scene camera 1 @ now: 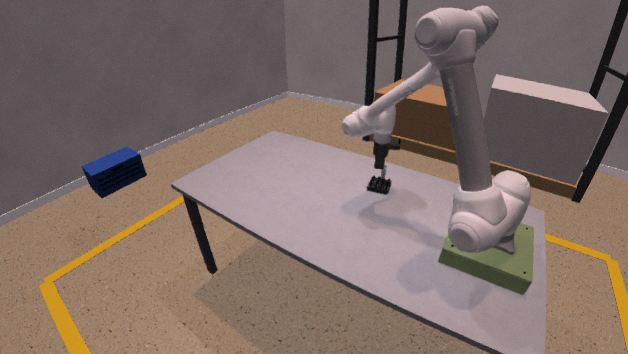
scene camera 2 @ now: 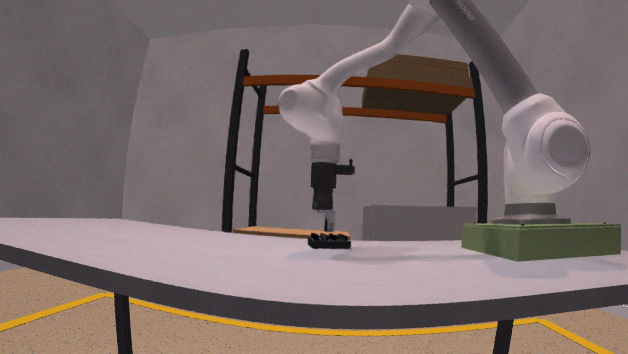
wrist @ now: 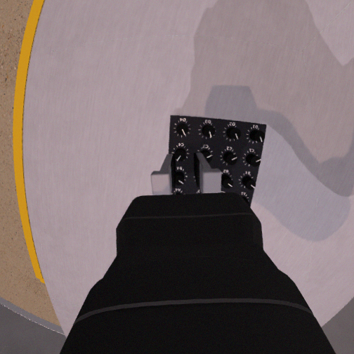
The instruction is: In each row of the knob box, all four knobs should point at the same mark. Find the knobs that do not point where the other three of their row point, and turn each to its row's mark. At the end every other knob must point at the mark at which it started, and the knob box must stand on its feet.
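Pixels of known places: gripper, between the fingertips: [scene camera 1: 382,177] [scene camera 2: 329,231]; arm's base, origin of its link: [scene camera 2: 529,223].
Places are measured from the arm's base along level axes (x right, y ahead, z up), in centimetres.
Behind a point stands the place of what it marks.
The black knob box [scene camera 1: 379,185] @[x 17.1, y 56.2, z -5.3 cm] [scene camera 2: 330,244] @[x 13.2, y 56.3, z -6.1 cm] [wrist: 219,144] stands flat on the table. In the wrist view, the D knobs, D4 [wrist: 182,129], D3 [wrist: 207,130], D2 [wrist: 232,133] and D1 [wrist: 256,135], point to the lower right. Knob C4 [wrist: 179,156] points lower left, while C2 [wrist: 230,158] and C1 [wrist: 253,159] point right and slightly up, as C3 seems to behind a finger. B4, B2 and B1 [wrist: 248,182] point lower right; B3 is hidden and row A mostly hidden. My gripper [scene camera 1: 384,175] @[x 22.2, y 56.6, z -3.1 cm] [scene camera 2: 328,229] @[x 22.2, y 56.6, z -3.1 cm] [wrist: 184,163] is open and empty, pointing down above the box's 4-3 side.
The grey table [scene camera 1: 300,220] @[x -24.1, y 76.7, z -7.5 cm] [scene camera 2: 200,270] @[x -30.9, y 76.6, z -7.5 cm] carries the arm's green base block [scene camera 1: 487,270] @[x -18.9, y -0.7, z -2.3 cm] [scene camera 2: 560,242] @[x -18.7, y 5.0, z -3.8 cm] at the right. A rack [scene camera 1: 371,60] [scene camera 2: 234,150] with boxes stands behind the table. A blue crate [scene camera 1: 115,172] shows left of the table.
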